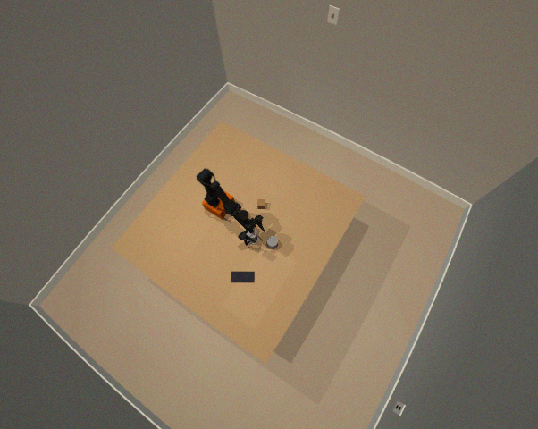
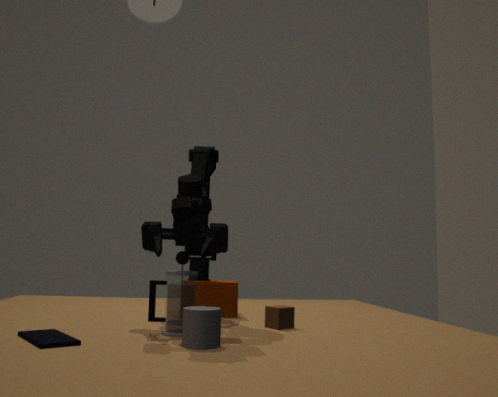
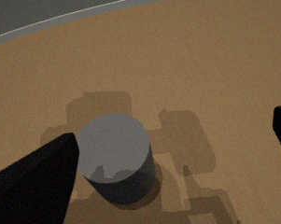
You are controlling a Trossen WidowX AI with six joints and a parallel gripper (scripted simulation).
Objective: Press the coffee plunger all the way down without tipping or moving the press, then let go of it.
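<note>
Right now my gripper tip is 70 mm past the glass coffee press, 10 mm to the left of it and 90 mm above it.
</note>
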